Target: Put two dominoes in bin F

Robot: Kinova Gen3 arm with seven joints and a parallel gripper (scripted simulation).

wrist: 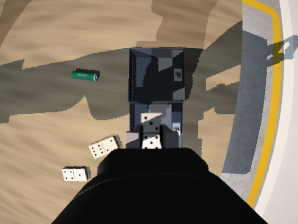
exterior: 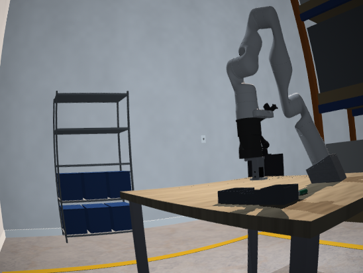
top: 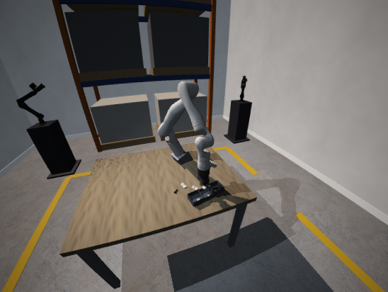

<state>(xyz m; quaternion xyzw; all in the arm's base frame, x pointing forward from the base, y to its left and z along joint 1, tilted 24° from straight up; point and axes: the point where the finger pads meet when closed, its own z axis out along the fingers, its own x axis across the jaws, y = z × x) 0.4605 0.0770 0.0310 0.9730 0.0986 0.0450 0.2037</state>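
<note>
Right now the green cylinder is 13 cm behind my hand, 8 cm below it and 7 cm to the left of it. Also, from my hand: dark piece 19 cm to the right, 9 cm behind, 8 cm below.
</note>
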